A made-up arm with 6 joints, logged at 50 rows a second.
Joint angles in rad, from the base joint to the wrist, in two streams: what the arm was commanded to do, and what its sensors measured. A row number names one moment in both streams.
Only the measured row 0 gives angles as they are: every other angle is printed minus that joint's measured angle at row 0.
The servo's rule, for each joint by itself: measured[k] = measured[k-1] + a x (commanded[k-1-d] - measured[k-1]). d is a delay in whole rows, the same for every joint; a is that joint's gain. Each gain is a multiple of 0.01, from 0.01 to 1. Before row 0 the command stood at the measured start. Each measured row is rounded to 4 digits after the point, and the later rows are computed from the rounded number. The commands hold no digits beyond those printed.
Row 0, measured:
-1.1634 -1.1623 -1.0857 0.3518 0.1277 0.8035
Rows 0 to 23, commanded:
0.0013 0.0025 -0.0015 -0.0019 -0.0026 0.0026
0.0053 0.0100 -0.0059 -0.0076 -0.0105 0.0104
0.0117 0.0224 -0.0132 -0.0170 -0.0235 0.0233
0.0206 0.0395 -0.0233 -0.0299 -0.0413 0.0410
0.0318 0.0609 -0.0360 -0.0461 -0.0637 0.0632
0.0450 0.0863 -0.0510 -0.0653 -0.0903 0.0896
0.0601 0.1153 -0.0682 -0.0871 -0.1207 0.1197
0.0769 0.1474 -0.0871 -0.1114 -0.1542 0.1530
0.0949 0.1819 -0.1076 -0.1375 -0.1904 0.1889
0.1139 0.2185 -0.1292 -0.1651 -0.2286 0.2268
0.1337 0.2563 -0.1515 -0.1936 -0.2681 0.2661
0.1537 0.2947 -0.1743 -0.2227 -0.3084 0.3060
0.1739 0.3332 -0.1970 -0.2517 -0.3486 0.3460
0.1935 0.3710 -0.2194 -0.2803 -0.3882 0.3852
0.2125 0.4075 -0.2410 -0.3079 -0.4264 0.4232
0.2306 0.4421 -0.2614 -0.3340 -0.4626 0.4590
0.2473 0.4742 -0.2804 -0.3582 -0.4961 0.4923
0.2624 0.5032 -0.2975 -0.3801 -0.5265 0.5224
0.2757 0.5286 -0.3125 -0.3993 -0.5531 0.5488
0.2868 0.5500 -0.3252 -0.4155 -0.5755 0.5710
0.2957 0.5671 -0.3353 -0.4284 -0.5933 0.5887
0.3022 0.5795 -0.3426 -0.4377 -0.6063 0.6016
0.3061 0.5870 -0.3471 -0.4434 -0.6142 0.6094
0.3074 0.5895 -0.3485 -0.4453 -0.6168 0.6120
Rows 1 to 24, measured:
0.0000 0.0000 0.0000 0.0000 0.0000 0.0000
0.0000 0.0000 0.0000 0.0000 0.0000 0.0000
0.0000 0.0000 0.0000 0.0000 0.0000 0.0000
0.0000 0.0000 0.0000 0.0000 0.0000 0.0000
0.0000 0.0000 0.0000 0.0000 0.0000 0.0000
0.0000 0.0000 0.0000 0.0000 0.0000 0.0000
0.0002 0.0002 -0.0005 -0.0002 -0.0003 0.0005
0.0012 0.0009 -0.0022 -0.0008 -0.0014 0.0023
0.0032 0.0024 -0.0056 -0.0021 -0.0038 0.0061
0.0065 0.0050 -0.0111 -0.0043 -0.0079 0.0124
0.0113 0.0089 -0.0188 -0.0076 -0.0140 0.0215
0.0177 0.0143 -0.0288 -0.0122 -0.0224 0.0338
0.0258 0.0214 -0.0410 -0.0182 -0.0332 0.0493
0.0355 0.0302 -0.0553 -0.0257 -0.0465 0.0680
0.0468 0.0408 -0.0715 -0.0346 -0.0623 0.0898
0.0595 0.0532 -0.0894 -0.0450 -0.0806 0.1145
0.0736 0.0674 -0.1087 -0.0569 -0.1012 0.1418
0.0888 0.0833 -0.1290 -0.0702 -0.1240 0.1714
0.1050 0.1008 -0.1501 -0.0847 -0.1487 0.2028
0.1218 0.1197 -0.1716 -0.1003 -0.1750 0.2356
0.1390 0.1398 -0.1931 -0.1169 -0.2027 0.2694
0.1564 0.1610 -0.2143 -0.1343 -0.2313 0.3035
0.1737 0.1829 -0.2348 -0.1522 -0.2604 0.3375
0.1906 0.2053 -0.2542 -0.1704 -0.2897 0.3708
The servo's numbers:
d 6
a 0.19 0.07 0.31 0.08 0.11 0.18

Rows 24 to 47, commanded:
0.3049 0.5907 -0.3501 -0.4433 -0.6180 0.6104
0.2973 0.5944 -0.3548 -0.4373 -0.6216 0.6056
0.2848 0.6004 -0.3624 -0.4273 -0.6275 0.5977
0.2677 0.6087 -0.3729 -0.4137 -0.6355 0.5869
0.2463 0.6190 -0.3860 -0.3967 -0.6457 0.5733
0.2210 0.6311 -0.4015 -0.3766 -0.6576 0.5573
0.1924 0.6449 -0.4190 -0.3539 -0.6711 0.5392
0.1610 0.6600 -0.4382 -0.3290 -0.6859 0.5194
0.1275 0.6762 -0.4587 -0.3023 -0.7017 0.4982
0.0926 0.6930 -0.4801 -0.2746 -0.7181 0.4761
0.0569 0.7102 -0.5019 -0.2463 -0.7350 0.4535
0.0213 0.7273 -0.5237 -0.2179 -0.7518 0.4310
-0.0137 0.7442 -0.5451 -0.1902 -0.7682 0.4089
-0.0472 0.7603 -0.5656 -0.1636 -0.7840 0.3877
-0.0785 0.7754 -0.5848 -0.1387 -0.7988 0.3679
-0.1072 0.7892 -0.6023 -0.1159 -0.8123 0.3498
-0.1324 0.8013 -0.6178 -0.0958 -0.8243 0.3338
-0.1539 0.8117 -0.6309 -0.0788 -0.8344 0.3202
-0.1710 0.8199 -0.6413 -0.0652 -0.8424 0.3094
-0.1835 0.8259 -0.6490 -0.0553 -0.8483 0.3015
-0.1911 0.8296 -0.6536 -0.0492 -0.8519 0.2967
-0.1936 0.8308 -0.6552 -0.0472 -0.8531 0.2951
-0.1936 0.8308 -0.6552 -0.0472 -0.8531 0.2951
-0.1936 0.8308 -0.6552 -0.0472 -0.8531 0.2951
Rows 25 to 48, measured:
0.2068 0.2279 -0.2723 -0.1887 -0.3187 0.4028
0.2220 0.2504 -0.2887 -0.2068 -0.3469 0.4331
0.2360 0.2726 -0.3031 -0.2245 -0.3740 0.4611
0.2486 0.2941 -0.3153 -0.2416 -0.3996 0.4864
0.2595 0.3146 -0.3252 -0.2577 -0.4232 0.5085
0.2686 0.3338 -0.3324 -0.2727 -0.4445 0.5271
0.2755 0.3518 -0.3379 -0.2863 -0.4636 0.5421
0.2796 0.3688 -0.3431 -0.2984 -0.4810 0.5535
0.2806 0.3850 -0.3491 -0.3087 -0.4971 0.5615
0.2781 0.4007 -0.3565 -0.3171 -0.5123 0.5661
0.2721 0.4160 -0.3656 -0.3235 -0.5270 0.5674
0.2624 0.4311 -0.3767 -0.3277 -0.5414 0.5656
0.2491 0.4461 -0.3898 -0.3298 -0.5557 0.5608
0.2324 0.4611 -0.4048 -0.3297 -0.5700 0.5533
0.2125 0.4762 -0.4215 -0.3275 -0.5845 0.5434
0.1897 0.4914 -0.4397 -0.3233 -0.5992 0.5313
0.1645 0.5067 -0.4590 -0.3171 -0.6141 0.5173
0.1373 0.5221 -0.4791 -0.3092 -0.6292 0.5018
0.1086 0.5376 -0.4996 -0.2997 -0.6445 0.4851
0.0790 0.5532 -0.5201 -0.2888 -0.6598 0.4676
0.0491 0.5688 -0.5402 -0.2768 -0.6751 0.4497
0.0194 0.5842 -0.5595 -0.2639 -0.6902 0.4317
-0.0094 0.5994 -0.5776 -0.2505 -0.7050 0.4141
-0.0369 0.6143 -0.5941 -0.2368 -0.7192 0.3972

